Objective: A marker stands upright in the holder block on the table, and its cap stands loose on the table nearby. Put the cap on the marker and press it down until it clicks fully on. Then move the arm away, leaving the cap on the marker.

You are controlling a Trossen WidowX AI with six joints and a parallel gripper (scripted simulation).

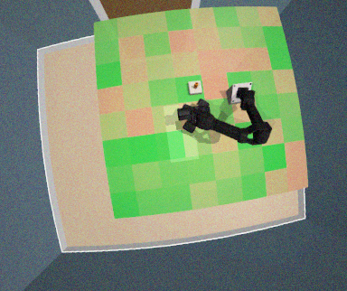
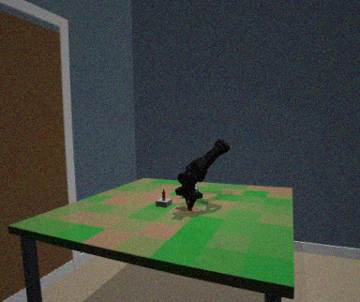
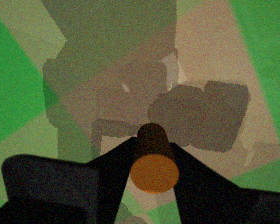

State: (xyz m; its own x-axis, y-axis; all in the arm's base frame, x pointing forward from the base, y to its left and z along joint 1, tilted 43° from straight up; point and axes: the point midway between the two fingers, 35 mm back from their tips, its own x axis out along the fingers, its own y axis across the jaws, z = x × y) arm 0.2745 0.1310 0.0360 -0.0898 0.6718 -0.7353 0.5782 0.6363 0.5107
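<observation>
The holder block is 2 cm behind my gripper tip and 18 cm to the right of it. From my gripper tip the other things lie so: orange-brown cap (1 cm above).
</observation>
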